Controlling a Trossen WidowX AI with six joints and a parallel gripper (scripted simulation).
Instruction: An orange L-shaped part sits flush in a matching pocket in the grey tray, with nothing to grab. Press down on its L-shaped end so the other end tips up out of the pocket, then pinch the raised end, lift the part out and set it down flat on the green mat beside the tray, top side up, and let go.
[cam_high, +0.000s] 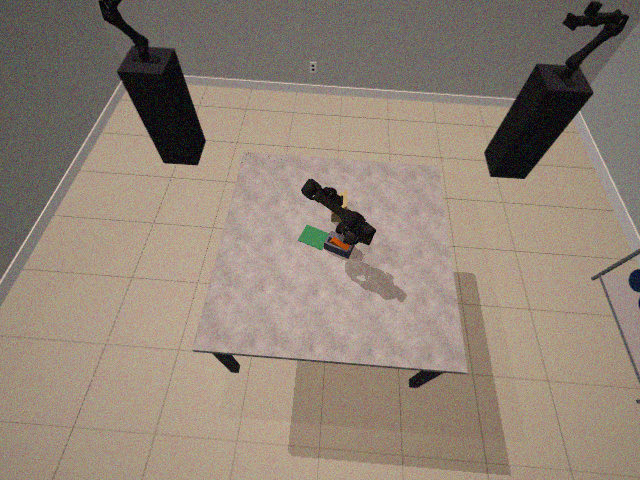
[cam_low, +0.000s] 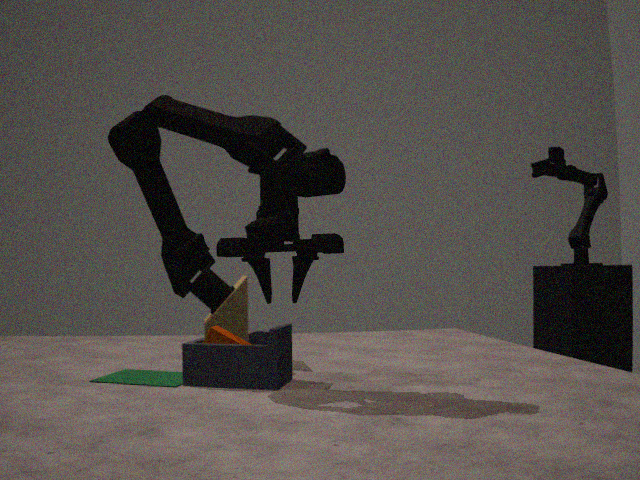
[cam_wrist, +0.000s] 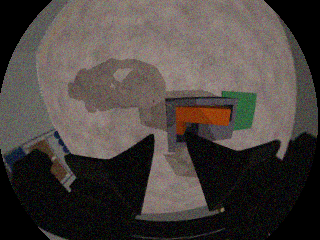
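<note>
Now: gripper tip 30 mm past the orange L-shaped part, 40 mm to the left of it and 80 mm above it. Round my gripper tip: green mat: 90 mm behind, 210 mm to the right, 140 mm below.
</note>
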